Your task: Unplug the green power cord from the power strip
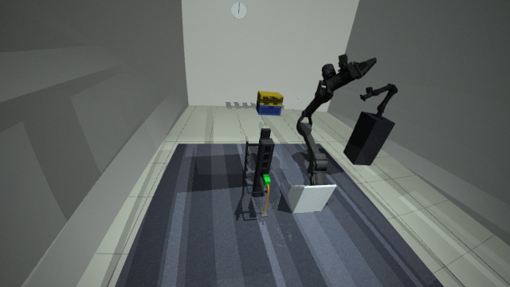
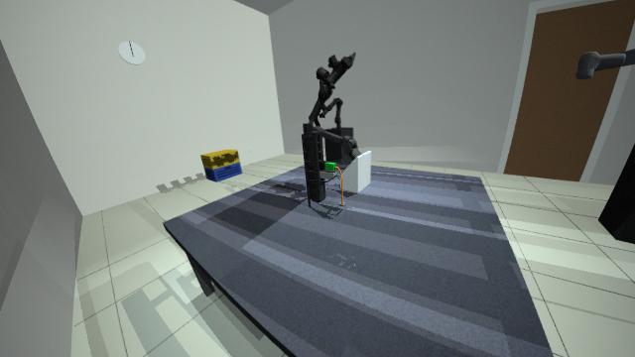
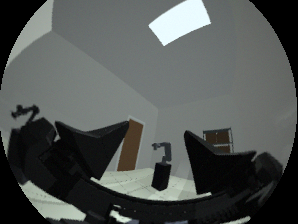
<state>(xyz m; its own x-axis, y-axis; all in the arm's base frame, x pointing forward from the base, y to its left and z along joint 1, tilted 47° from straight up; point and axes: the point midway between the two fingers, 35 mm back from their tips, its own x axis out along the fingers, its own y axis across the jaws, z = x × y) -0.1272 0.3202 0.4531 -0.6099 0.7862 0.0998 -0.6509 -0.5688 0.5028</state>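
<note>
My gripper tip is now 550 mm above the green plug, 370 mm short of it and 80 mm to the right of it.
</note>
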